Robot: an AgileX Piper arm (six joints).
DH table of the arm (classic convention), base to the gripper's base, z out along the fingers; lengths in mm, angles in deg. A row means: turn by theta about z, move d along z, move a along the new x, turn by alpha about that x. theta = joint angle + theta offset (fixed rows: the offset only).
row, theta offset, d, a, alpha
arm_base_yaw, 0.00, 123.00, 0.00, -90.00
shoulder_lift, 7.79, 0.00, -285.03, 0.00
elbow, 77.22, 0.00, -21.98, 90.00
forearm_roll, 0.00, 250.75, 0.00, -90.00
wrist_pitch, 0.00, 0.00, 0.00, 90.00
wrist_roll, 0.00, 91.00, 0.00, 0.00
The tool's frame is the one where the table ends.
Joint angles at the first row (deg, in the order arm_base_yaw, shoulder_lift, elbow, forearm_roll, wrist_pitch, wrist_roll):
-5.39, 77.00, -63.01, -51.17, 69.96, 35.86
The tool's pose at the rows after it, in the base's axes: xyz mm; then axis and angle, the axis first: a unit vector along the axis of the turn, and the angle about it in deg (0 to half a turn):
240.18, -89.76, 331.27, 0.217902, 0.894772, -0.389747, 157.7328
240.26, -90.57, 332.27, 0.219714, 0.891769, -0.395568, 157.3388
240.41, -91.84, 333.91, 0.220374, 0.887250, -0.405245, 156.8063
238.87, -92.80, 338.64, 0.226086, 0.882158, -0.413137, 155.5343
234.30, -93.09, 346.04, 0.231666, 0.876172, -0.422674, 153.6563
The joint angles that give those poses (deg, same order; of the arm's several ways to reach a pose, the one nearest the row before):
-5.39, 77.00, -62.91, -51.40, 69.96, 35.86
-5.39, 77.00, -62.90, -52.27, 69.96, 36.43
-5.39, 77.00, -62.91, -53.65, 69.96, 37.08
-5.39, 76.49, -63.11, -54.92, 69.96, 37.97
-5.25, 75.19, -63.11, -56.46, 69.96, 38.81

